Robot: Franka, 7 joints.
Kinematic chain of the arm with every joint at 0, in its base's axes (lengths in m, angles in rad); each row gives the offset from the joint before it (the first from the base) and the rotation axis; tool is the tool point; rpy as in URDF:
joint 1: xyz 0 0 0.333 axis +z
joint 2: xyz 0 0 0 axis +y
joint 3: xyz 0 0 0.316 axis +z
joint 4: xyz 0.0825 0 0 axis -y
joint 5: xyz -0.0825 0 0.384 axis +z
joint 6: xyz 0 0 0 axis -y
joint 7: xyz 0.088 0 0 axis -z
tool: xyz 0 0 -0.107 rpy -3.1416 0 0
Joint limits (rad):
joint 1: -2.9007..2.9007
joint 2: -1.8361..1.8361
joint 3: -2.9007..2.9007
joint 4: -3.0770..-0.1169
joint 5: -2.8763..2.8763
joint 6: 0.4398..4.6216
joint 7: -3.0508..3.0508
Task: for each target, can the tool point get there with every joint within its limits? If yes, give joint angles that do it. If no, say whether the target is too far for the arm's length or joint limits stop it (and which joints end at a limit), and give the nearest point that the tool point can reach.
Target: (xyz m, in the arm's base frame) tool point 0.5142 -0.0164 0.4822
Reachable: yes | joints 0.6335 -0.2513 -0.6896 -2.2748 1.6338 2.2493 1.8372
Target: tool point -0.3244 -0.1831 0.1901
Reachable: yes | joints -1.1473 -1.4335 -1.6411 -2.7226 1.2322 3.4619 -1.3649
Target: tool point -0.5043 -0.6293 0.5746
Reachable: yes | joints -1.9681 1.2313 -1.1257 -0.5045 -2.1330 1.8352 -2.2272
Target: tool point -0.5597 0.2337 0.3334
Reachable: yes | joints -2.3833 0.6956 -1.2155 -2.0235 -1.2787 2.3299 -1.1199
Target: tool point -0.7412 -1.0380 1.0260
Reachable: no: too far | nearest point -0.4381 -0.6135 0.7426 | short by 0.594 m
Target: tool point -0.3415 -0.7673 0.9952
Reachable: no: too far | nearest point -0.2739 -0.6155 0.8642 | short by 0.212 m
